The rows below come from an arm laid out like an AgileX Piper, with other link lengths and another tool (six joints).
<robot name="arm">
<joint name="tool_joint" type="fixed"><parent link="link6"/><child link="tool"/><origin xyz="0.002 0.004 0.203" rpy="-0.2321 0 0.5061"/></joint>
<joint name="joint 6" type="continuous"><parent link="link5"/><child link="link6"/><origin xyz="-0.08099 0 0" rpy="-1.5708 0 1.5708"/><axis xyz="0 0 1"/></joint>
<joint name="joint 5" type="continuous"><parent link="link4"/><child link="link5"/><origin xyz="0 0 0" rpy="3.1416 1.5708 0"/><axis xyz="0 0 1"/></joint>
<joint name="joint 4" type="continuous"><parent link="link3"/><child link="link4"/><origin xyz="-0.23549 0.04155 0" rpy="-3.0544 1.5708 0"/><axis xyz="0 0 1"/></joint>
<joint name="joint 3" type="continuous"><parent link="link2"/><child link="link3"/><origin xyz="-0.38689 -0.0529 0" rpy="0 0 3.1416"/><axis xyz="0 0 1"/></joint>
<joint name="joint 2" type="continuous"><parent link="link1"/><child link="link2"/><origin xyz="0 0 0" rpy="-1.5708 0 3.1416"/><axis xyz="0 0 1"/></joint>
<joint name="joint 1" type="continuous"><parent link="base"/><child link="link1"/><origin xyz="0 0 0.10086" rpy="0 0 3.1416"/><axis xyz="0 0 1"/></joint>
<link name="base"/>
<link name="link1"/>
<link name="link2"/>
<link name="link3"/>
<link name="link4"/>
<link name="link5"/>
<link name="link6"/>
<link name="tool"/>
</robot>
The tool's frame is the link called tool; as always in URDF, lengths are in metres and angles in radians. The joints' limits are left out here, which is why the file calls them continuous.
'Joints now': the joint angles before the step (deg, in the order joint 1, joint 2, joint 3, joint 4, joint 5, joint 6). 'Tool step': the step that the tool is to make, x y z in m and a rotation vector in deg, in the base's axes. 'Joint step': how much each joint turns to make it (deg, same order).
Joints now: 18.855, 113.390, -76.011, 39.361, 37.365, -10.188
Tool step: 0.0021, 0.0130, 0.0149, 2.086, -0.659, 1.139
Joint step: 0.285, -0.158, -2.035, 1.917, 1.742, -1.093
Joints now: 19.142, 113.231, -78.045, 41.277, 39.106, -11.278
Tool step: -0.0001, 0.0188, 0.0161, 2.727, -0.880, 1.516
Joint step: 0.751, -0.115, -1.753, 3.078, 1.303, -1.907
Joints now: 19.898, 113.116, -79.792, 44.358, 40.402, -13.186
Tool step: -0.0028, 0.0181, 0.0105, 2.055, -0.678, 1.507
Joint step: 1.102, 0.060, -1.054, 2.535, 0.569, -1.623
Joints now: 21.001, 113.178, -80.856, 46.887, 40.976, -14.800
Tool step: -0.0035, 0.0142, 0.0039, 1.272, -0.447, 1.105
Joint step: 1.103, 0.209, -0.254, 1.986, -0.214, -1.431
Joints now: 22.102, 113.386, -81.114, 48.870, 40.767, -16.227
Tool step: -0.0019, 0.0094, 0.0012, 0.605, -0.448, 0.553
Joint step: 0.902, 0.185, -0.025, 1.122, -0.625, -0.811
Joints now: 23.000, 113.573, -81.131, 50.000, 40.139, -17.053
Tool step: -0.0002, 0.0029, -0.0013, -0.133, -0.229, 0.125
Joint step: 0.432, 0.162, -0.003, -0.042, -0.487, -0.006
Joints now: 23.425, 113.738, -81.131, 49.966, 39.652, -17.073
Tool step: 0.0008, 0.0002, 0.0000, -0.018, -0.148, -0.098
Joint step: 0.051, 0.025, -0.011, 0.004, -0.219, -0.002
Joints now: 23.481, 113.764, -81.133, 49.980, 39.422, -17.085
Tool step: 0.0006, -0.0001, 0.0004, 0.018, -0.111, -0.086
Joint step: -0.002, -0.022, -0.007, 0.020, -0.118, -0.008
